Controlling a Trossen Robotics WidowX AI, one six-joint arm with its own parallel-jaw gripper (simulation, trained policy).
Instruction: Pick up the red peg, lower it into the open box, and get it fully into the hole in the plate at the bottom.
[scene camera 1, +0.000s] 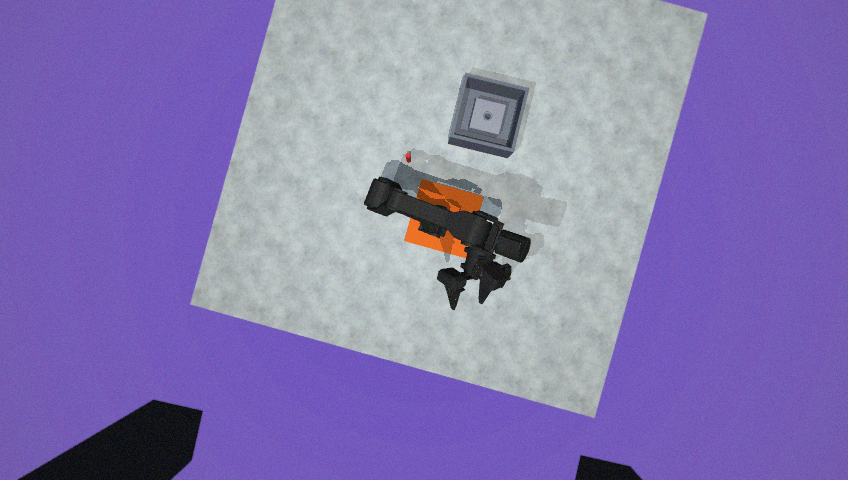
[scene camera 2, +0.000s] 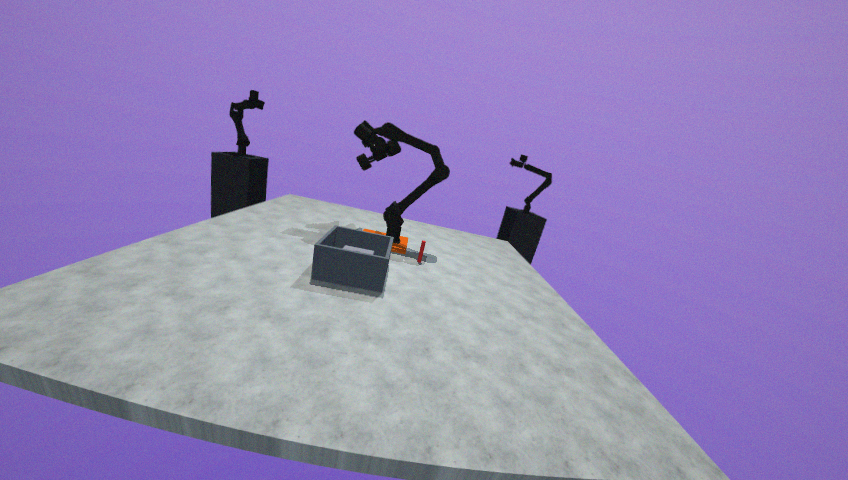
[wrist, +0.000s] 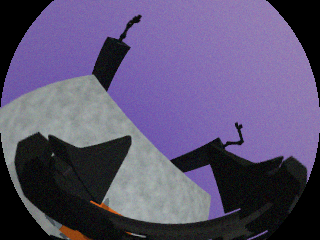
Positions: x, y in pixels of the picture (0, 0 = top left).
Scene:
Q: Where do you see my gripper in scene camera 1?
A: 466, 306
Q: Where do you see my gripper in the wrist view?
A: At 170, 144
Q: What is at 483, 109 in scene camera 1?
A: A plate.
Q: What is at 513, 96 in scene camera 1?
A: A grey box.

